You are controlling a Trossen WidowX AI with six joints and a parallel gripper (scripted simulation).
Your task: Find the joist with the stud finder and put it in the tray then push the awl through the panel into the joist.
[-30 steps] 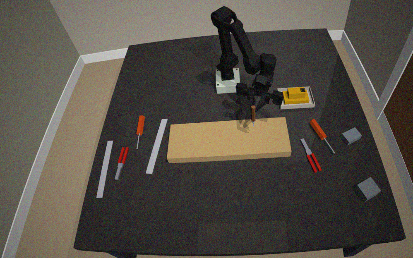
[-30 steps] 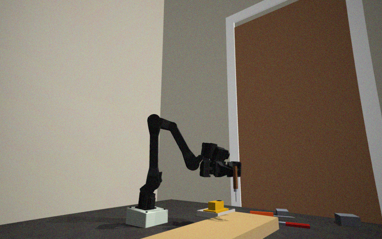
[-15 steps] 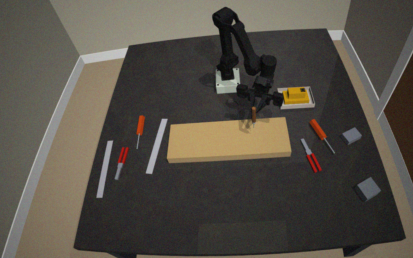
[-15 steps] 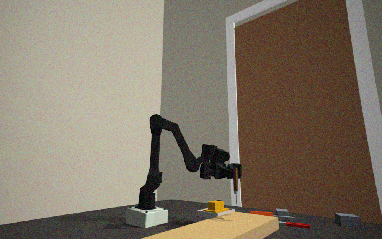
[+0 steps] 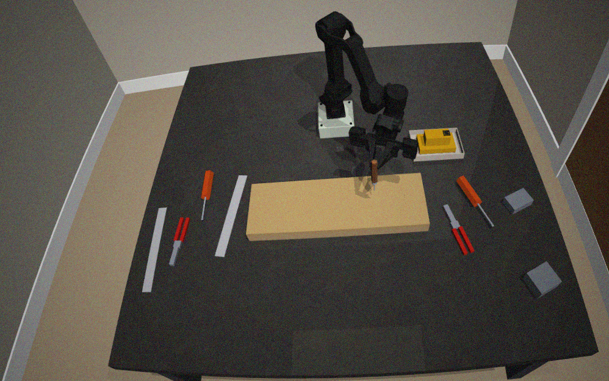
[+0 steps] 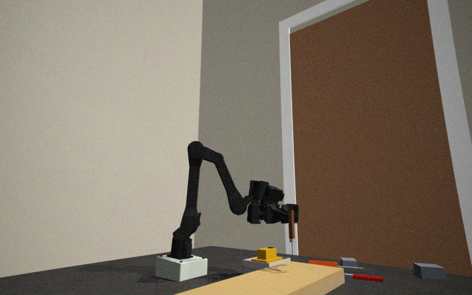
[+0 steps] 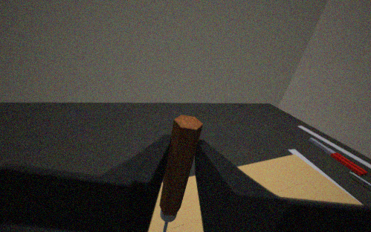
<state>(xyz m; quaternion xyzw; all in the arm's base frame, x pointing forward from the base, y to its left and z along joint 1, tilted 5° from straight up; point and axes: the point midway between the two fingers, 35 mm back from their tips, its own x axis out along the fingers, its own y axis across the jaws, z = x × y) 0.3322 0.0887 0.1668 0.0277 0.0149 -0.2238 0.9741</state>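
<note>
My gripper tip is now 6 cm above the awl. Also, from my gripper tip: white tray: 24 cm to the left, 21 cm behind, 18 cm below; yellow stud finder: 25 cm to the left, 21 cm behind, 14 cm below.
</note>
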